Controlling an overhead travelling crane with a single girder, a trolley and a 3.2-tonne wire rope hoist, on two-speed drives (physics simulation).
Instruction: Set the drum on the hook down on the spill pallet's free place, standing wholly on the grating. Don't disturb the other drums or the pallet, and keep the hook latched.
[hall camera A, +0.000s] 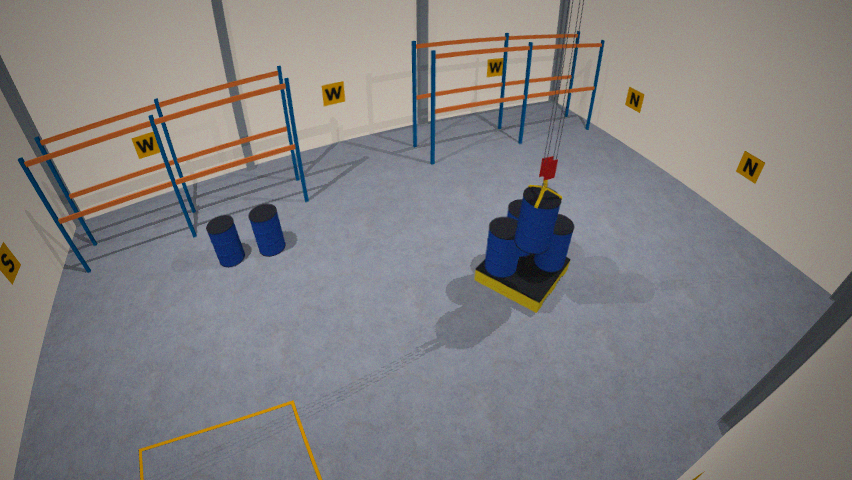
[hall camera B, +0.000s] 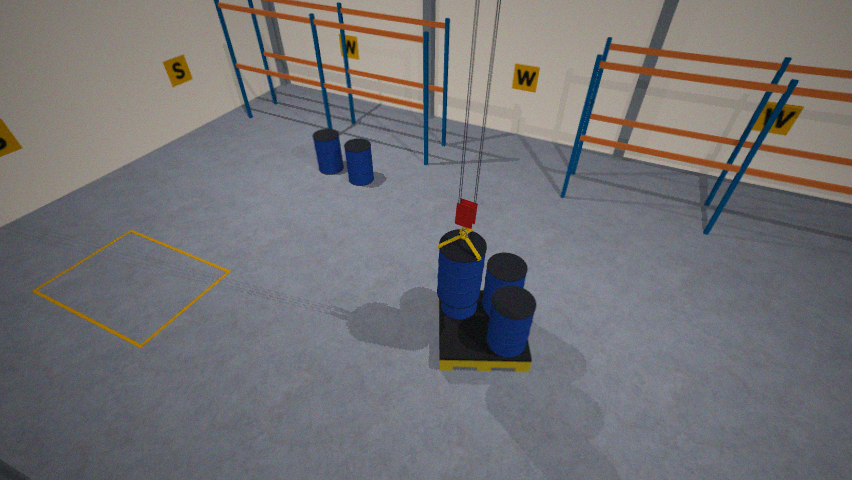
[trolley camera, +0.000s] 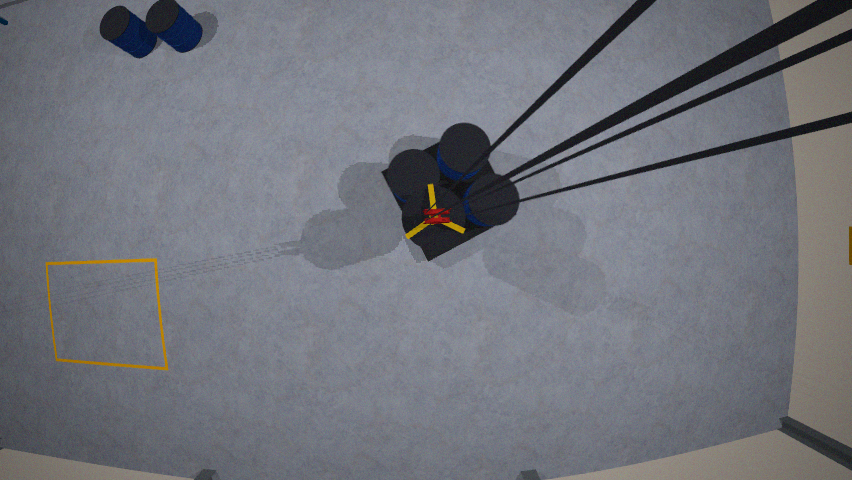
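The blue drum on the hook (hall camera A: 535, 229) (hall camera B: 459, 274) (trolley camera: 436, 237) hangs nearly upright above the spill pallet (hall camera A: 506, 291) (hall camera B: 484, 364) (trolley camera: 428, 253). My gripper, the yellow three-legged grab (hall camera A: 543, 190) (hall camera B: 463, 234) (trolley camera: 436, 215), is shut on its black top, below the red hook block (hall camera A: 548, 168) (hall camera B: 466, 212). The hook's latch is too small to tell. Three other drums stand on the pallet: one (hall camera A: 502, 253) (trolley camera: 411, 169), another (hall camera A: 555, 244) (trolley camera: 497, 202), and a far one (hall camera A: 515, 211) (trolley camera: 463, 146). A dark round shadow lies on the bare grating. In the trolley view the hanging drum overlaps the nearest left drum's lid.
Two more blue drums (hall camera A: 225, 241) (hall camera A: 267, 229) (hall camera B: 328, 153) (hall camera B: 360, 163) stand on the floor near a blue and orange rack (hall camera A: 302, 172) (hall camera B: 426, 119). A second rack (hall camera A: 432, 119) (hall camera B: 563, 184) stands along the W wall. A yellow outlined square (hall camera A: 217, 425) (hall camera B: 180, 251) (trolley camera: 101, 261) is marked on the floor.
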